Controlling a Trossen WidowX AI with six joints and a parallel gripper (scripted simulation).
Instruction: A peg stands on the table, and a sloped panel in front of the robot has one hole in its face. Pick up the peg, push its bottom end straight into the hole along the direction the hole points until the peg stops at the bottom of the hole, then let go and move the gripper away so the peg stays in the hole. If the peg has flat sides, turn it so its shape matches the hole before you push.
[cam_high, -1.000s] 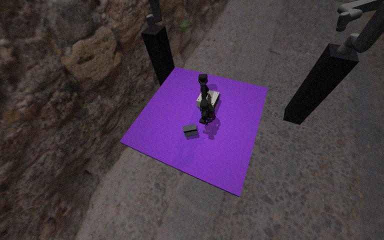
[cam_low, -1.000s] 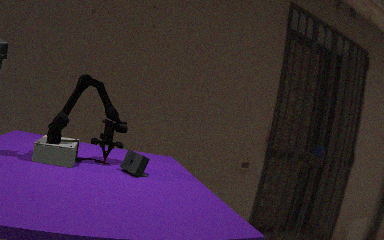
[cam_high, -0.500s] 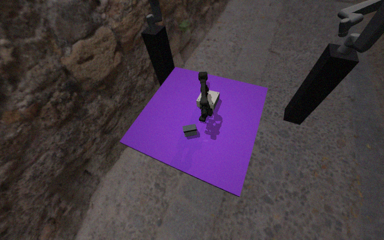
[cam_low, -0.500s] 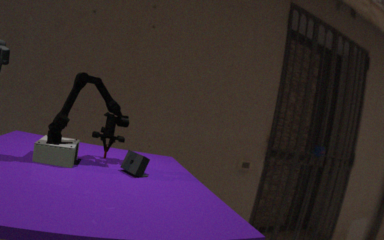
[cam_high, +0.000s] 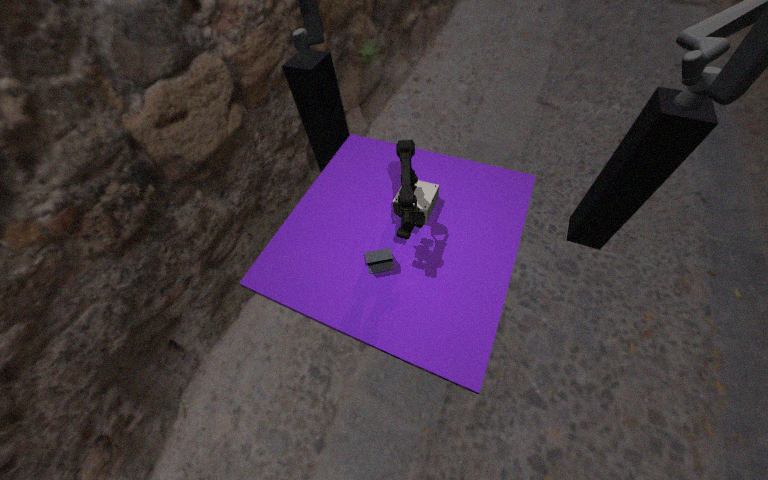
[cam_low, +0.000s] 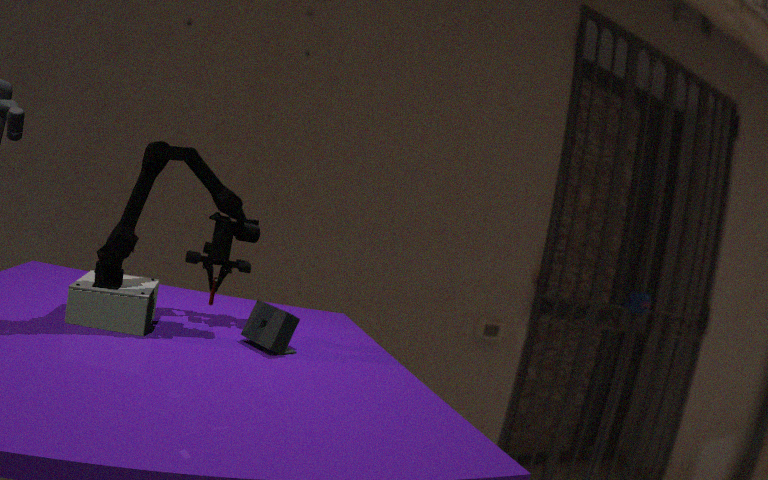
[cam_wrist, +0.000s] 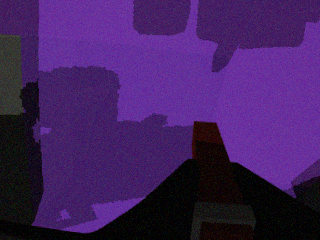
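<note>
Right now the grey sloped panel is 170 mm ahead of my gripper tip, 100 mm to the right of it and 60 mm below it. Round my gripper tip: red peg: 20 mm above.
</note>
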